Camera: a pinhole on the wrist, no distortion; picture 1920 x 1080 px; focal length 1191.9 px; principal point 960.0 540.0 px. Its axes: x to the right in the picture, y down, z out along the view. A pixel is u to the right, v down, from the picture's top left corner.
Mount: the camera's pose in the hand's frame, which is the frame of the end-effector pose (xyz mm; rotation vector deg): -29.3 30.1 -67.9 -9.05 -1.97 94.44
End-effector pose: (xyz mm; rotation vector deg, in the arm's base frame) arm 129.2 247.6 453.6 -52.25 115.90 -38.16
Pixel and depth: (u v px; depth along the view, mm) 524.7 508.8 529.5
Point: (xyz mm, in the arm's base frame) 595.6 163.7 314.9
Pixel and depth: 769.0 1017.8 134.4
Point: 215.3 324.9 455.1
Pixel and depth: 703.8 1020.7 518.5
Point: 630.9 384.3 396.5
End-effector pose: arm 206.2 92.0 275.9 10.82 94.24 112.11
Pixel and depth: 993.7 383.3 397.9
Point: 354.8 356.7 430.2
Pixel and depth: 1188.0 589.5 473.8
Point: 427.8 358.4 539.3
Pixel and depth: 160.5 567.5 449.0
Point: 526.3 418.6 163.9
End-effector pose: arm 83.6 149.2 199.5 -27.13 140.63 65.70
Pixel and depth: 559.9 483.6 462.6
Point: 252.1 419.3 -71.8
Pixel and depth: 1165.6 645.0 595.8
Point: 249.5 671.9 89.5
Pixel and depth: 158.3 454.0 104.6
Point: 132.1 167.1 168.1
